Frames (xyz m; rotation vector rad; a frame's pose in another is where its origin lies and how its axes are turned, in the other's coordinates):
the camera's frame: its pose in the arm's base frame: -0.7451 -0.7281 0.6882 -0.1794 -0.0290 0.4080
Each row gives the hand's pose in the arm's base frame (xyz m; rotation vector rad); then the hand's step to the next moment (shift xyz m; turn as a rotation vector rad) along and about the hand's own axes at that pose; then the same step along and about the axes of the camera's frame.
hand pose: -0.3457 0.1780 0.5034 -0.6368 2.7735 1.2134
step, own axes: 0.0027 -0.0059 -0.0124 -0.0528 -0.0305 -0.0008
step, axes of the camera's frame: -0.0042 -0.0133 0.0015 0.0551 -0.0224 -0.0136
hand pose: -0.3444 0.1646 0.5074 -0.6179 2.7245 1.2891
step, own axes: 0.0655 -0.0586 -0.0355 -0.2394 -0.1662 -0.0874
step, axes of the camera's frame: -0.0631 -0.0542 -0.0454 0.2363 -0.1868 -0.0428
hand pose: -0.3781 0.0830 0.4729 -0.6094 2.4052 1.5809
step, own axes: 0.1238 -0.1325 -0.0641 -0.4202 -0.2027 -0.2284
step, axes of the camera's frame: -0.0960 -0.0768 -0.1479 0.3669 -0.3670 0.0235
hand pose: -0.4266 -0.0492 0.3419 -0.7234 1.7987 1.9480
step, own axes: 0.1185 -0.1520 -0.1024 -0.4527 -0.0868 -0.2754
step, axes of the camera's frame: -0.0273 -0.0527 -0.2100 0.3077 -0.4221 0.1243
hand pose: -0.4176 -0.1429 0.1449 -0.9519 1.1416 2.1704
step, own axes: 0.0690 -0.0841 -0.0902 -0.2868 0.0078 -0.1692
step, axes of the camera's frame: 0.0339 -0.0175 -0.1361 0.1416 -0.2809 0.1095
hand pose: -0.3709 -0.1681 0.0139 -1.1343 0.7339 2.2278
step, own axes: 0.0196 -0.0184 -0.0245 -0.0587 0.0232 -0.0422
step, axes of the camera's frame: 0.0150 0.0004 -0.0331 0.0115 -0.0721 0.0207
